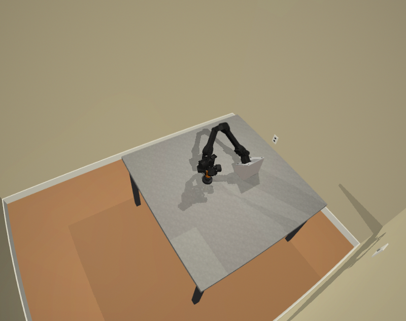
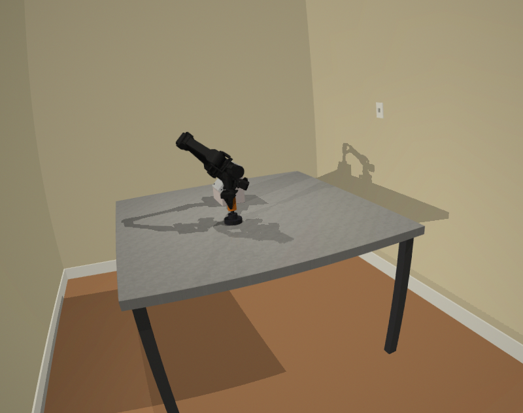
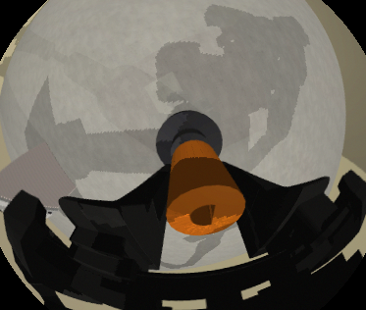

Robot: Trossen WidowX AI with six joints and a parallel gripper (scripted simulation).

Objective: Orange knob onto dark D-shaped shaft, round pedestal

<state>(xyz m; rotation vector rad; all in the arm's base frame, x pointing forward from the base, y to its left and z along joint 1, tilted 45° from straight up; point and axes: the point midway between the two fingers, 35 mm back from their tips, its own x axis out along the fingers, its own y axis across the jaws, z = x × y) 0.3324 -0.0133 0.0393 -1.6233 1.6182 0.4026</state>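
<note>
Right now my gripper tip is 2 cm below the orange knob. Round my gripper tip: dark round pedestal: 4 cm below.
</note>
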